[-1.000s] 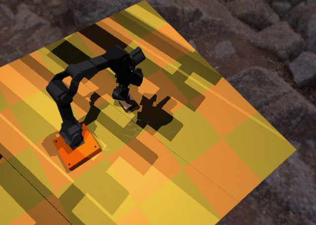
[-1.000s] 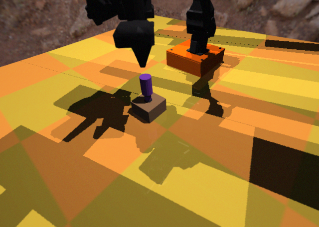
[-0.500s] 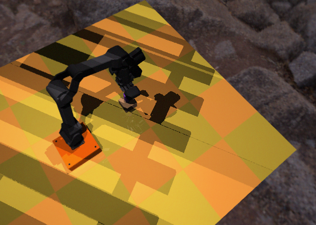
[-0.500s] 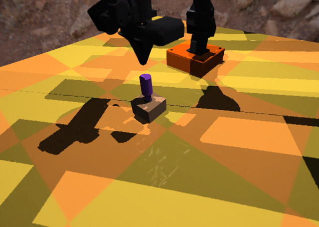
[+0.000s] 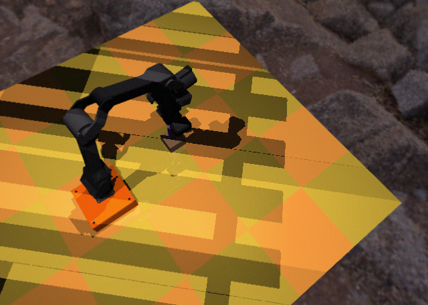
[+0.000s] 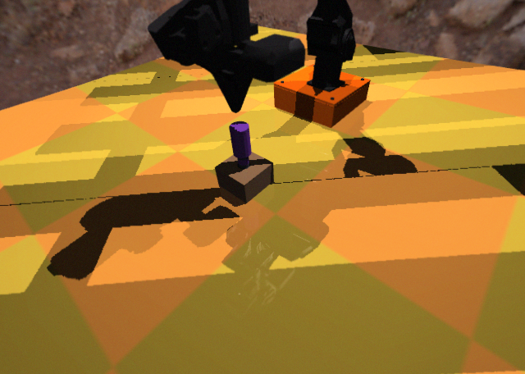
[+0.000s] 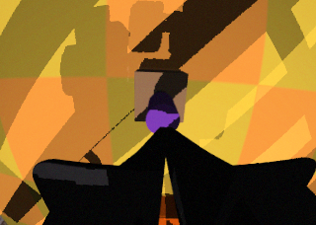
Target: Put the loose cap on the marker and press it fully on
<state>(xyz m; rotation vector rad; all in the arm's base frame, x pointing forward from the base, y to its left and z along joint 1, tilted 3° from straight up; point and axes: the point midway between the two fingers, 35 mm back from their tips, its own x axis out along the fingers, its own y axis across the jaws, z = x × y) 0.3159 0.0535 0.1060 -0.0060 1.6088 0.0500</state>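
My gripper tip is 12 cm above the brown holder block. Round my gripper tip: purple cap: 5 cm below.
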